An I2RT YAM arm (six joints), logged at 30 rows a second.
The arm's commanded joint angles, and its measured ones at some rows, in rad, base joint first. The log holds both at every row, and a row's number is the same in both.
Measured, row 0:
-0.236 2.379 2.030 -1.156 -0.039 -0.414
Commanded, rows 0 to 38:
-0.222 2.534 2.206 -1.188 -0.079 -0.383
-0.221 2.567 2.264 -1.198 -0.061 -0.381
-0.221 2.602 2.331 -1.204 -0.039 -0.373
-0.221 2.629 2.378 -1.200 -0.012 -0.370
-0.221 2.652 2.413 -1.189 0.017 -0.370
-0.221 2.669 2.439 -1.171 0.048 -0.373
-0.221 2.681 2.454 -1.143 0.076 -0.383
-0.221 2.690 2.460 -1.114 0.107 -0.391
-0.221 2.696 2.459 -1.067 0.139 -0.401
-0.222 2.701 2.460 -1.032 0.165 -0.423
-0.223 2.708 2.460 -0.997 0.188 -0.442
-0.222 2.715 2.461 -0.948 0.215 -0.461
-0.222 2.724 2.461 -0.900 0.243 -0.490
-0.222 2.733 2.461 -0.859 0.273 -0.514
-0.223 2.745 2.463 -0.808 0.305 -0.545
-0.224 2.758 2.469 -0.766 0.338 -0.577
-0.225 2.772 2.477 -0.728 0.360 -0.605
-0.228 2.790 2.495 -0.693 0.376 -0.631
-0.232 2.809 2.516 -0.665 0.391 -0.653
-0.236 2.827 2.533 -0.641 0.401 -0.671
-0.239 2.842 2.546 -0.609 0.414 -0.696
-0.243 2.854 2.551 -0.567 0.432 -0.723
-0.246 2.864 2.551 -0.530 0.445 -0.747
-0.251 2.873 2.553 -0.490 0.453 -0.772
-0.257 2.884 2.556 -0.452 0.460 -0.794
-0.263 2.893 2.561 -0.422 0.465 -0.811
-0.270 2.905 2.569 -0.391 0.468 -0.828
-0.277 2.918 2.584 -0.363 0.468 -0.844
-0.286 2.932 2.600 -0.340 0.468 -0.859
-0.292 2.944 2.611 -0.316 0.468 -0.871
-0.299 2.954 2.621 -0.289 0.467 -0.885
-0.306 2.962 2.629 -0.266 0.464 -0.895
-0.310 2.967 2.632 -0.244 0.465 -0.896
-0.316 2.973 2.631 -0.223 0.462 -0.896
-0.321 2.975 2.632 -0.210 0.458 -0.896
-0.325 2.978 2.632 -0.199 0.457 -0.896
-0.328 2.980 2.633 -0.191 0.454 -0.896
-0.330 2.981 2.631 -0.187 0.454 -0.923
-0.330 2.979 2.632 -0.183 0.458 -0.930
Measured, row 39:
-0.322 2.921 2.636 -0.163 0.491 -0.892
